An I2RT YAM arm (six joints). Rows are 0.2 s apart.
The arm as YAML. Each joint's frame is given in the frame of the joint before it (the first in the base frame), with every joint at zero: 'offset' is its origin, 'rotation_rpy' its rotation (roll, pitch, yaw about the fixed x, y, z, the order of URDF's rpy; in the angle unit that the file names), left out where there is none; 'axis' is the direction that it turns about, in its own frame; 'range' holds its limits. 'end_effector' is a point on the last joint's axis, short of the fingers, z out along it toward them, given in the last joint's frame.
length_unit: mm
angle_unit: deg
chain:
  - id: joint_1
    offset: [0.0, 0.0, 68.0]
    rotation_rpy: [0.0, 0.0, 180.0]
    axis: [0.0, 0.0, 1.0]
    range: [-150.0, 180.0]
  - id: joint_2
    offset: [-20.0, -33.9, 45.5]
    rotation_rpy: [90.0, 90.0, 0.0]
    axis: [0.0, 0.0, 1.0]
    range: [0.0, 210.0]
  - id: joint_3
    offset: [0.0, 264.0, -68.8]
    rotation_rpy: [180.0, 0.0, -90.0]
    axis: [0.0, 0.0, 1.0]
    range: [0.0, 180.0]
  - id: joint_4
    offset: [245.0, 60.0, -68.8]
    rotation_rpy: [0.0, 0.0, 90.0]
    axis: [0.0, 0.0, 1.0]
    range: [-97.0, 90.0]
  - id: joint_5
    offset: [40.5, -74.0, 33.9]
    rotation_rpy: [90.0, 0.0, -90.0]
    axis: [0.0, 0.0, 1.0]
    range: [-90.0, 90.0]
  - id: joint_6
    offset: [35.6, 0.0, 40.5]
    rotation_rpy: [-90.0, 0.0, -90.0]
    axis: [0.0, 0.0, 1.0]
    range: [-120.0, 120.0]
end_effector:
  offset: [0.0, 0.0, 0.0]
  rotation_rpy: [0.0, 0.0, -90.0]
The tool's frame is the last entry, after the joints.
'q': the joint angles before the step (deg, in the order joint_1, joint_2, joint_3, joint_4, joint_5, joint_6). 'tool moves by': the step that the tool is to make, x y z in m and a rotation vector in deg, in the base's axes. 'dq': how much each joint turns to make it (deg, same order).
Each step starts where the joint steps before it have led.
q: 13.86, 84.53, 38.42, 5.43, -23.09, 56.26
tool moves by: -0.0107, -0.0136, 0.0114, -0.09, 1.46, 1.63
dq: -2.60, -4.40, 0.12, -7.19, -3.30, -2.93
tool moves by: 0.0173, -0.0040, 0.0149, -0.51, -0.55, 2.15
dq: -1.69, 2.37, 5.99, -4.79, -2.35, -3.50
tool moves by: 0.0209, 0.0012, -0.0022, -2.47, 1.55, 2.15
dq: -0.44, 5.57, 5.68, -3.91, -0.20, -3.86
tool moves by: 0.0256, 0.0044, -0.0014, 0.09, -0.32, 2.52
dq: -0.11, 5.98, 5.89, -0.70, -1.77, -2.25
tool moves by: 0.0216, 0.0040, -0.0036, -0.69, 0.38, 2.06
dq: 0.02, 5.25, 5.49, -1.91, -0.84, -2.29
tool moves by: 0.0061, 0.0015, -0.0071, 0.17, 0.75, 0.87
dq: 0.02, 2.17, 1.09, 0.07, -0.75, -0.57
